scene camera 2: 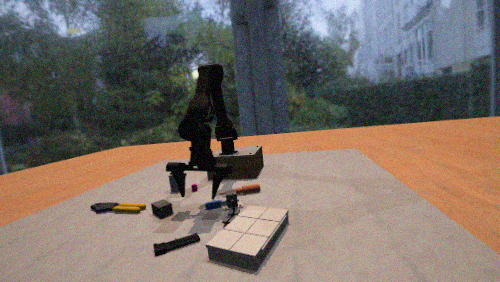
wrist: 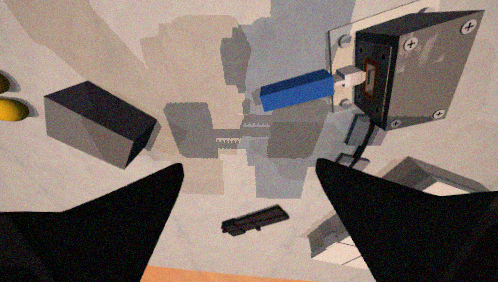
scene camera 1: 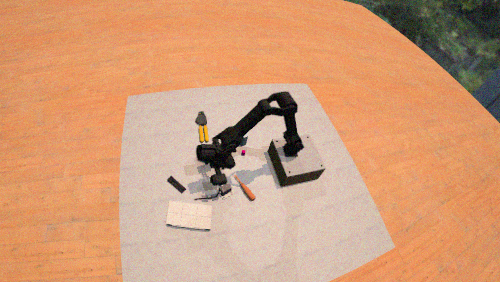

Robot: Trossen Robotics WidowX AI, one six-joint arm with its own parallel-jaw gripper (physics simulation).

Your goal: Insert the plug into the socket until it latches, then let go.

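Frame: origin at the arm's base, x ahead, y left, z up, level; millimetres.
Where they show: gripper, fingertip midpoint: (scene camera 2: 198, 198) (wrist: 250, 167) (scene camera 1: 208, 173); arm's base at its link origin: (scene camera 2: 228, 153) (scene camera 1: 290, 151).
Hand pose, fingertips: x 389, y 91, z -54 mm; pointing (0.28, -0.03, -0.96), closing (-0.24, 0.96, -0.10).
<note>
Things, the pixels of their top centre, and the offset from my fingertips. "spot": a spot on its surface instead.
- blue block at its top centre: (wrist: 311, 91) (scene camera 2: 215, 201) 49 mm back, 27 mm left, 29 mm down
- dark screwed housing at its top centre: (wrist: 424, 90) (scene camera 2: 230, 192) (scene camera 1: 224, 187) 71 mm back, 71 mm left, 6 mm down
- dark block at its top centre: (wrist: 89, 138) (scene camera 2: 161, 203) 23 mm ahead, 123 mm right, 16 mm down
- black bar at its top centre: (wrist: 253, 228) (scene camera 2: 176, 239) (scene camera 1: 176, 183) 153 mm ahead, 41 mm left, 35 mm down
- tiled box at its top centre: (wrist: 394, 241) (scene camera 2: 251, 224) (scene camera 1: 189, 214) 88 mm ahead, 201 mm left, 16 mm down
- black cable at a spot on its surface: (wrist: 364, 145) spot: 13 mm back, 102 mm left, 45 mm down
- orange screwdriver at its top centre: (scene camera 2: 238, 187) (scene camera 1: 244, 185) 163 mm back, 52 mm left, 24 mm down
- yellow-handled pliers at a spot on its surface: (scene camera 2: 120, 207) (scene camera 1: 200, 130) spot: 49 mm ahead, 282 mm right, 32 mm down
- pink cube at its top centre: (scene camera 2: 194, 184) (scene camera 1: 243, 151) 176 mm back, 145 mm right, 26 mm down
The plug, a blue block (scene camera 2: 213, 205) (wrist: 297, 91) with a pale metal tip, lies on the mat. The socket, a dark screwed housing (scene camera 1: 225, 190) (scene camera 2: 231, 200) (wrist: 430, 70) on a pale base plate, stands at its tip end. In the wrist view the tip points at the socket's orange-rimmed opening and overlaps its near edge; whether it is inside is unclear. The plug is hidden in scene camera 1. My gripper (scene camera 2: 199, 197) (wrist: 250, 167) is open and empty, above the mat. In the wrist view the plug lies beyond the fingertips, toward the right finger's side.
A dark block (scene camera 2: 162, 209) (wrist: 90, 120), black bar (scene camera 1: 176, 184) (scene camera 2: 176, 244) (wrist: 256, 219) and tiled box (scene camera 1: 189, 216) (scene camera 2: 250, 230) lie around the gripper. A black cable (wrist: 364, 145) runs below the socket. An orange screwdriver (scene camera 1: 245, 188) (scene camera 2: 248, 189), yellow-handled pliers (scene camera 1: 202, 127) (scene camera 2: 120, 207) and pink cube (scene camera 1: 243, 152) (scene camera 2: 194, 188) also show.
</note>
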